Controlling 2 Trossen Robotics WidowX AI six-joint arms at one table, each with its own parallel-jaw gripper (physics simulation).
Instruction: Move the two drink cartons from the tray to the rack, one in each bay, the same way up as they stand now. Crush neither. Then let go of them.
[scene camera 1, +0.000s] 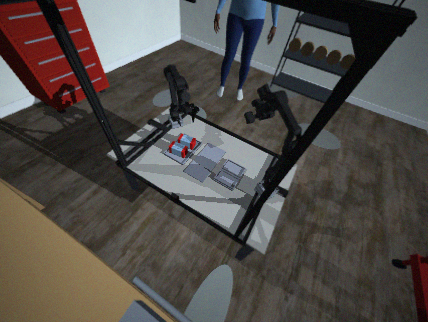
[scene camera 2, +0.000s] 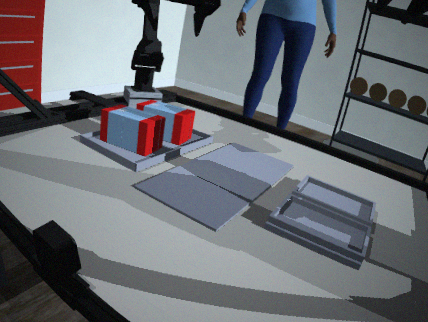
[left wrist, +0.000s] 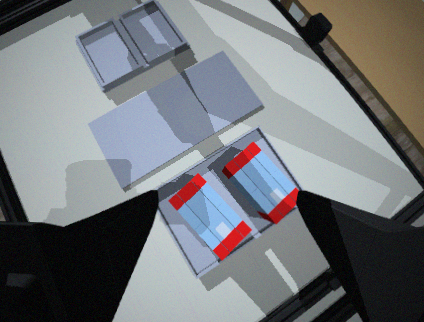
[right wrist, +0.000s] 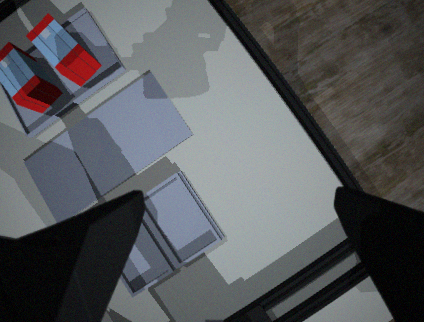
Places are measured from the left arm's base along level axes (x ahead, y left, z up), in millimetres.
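Pixels of known places: left gripper, between the fingertips: (scene camera 1: 186, 124) (scene camera 2: 176, 32) (left wrist: 228, 197); right gripper, between the fingertips: (scene camera 2: 390, 17) (right wrist: 238, 198); left arm's base, origin of its link: (scene camera 1: 175, 118) (scene camera 2: 142, 89).
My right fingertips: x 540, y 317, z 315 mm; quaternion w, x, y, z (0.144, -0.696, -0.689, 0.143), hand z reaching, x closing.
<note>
Ahead of a thing's pixels: the offset from my right fingertips to its top centre.
Two light-blue cartons with red ends, one @[412 mm right, 223 mm back, 296 mm down] (scene camera 1: 178, 149) (scene camera 2: 122, 130) (left wrist: 262, 182) (right wrist: 25, 80) and another @[325 mm right, 275 mm back, 296 mm down] (scene camera 1: 187, 140) (scene camera 2: 167, 116) (left wrist: 210, 215) (right wrist: 62, 49), lie lengthwise, side by side and apart, in the shallow grey tray @[363 mm right, 248 mm back, 355 mm down] (scene camera 1: 175, 158) (scene camera 2: 135, 164) (left wrist: 192, 245) (right wrist: 102, 42). The grey two-bay rack @[144 mm right, 99 mm ahead, 351 mm down] (scene camera 1: 229, 174) (scene camera 2: 315, 246) (left wrist: 131, 42) (right wrist: 162, 237) has both bays empty. My left gripper (scene camera 1: 192, 112) (left wrist: 228, 197) is open and empty, above the tray. My right gripper (scene camera 1: 251, 111) (right wrist: 238, 198) is open and empty, high above the table on the rack's side.
A thin flat grey plate (scene camera 1: 212, 152) (scene camera 2: 190, 195) (left wrist: 145, 130) (right wrist: 125, 120) lies between tray and rack. Black frame beams border the table, and posts rise around it. A person (scene camera 1: 242, 45) (scene camera 2: 282, 65) stands behind the table. Shadows cross the tabletop.
</note>
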